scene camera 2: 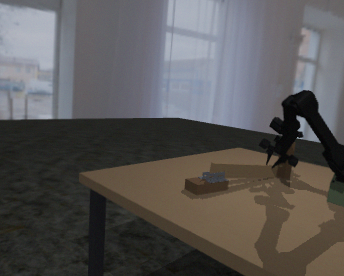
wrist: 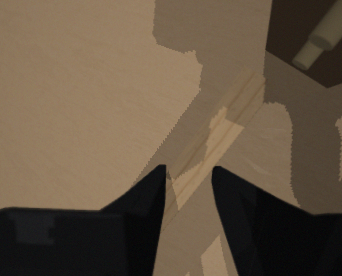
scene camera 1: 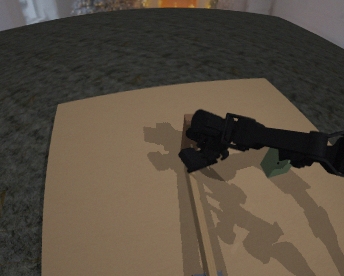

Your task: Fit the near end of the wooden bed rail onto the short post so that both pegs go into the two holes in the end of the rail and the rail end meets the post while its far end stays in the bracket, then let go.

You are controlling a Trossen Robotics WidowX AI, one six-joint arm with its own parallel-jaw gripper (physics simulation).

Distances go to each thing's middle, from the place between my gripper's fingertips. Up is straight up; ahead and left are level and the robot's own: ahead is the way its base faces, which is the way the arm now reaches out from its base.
Now: hand 2 cm short of the wooden bed rail (wrist: pixel 249 90), 16 cm to the right of it and 1 cm above it. From my hand the other things lie so: short wooden post (wrist: pixel 287 34): 3 cm behind, 11 cm to the right, 3 cm above.
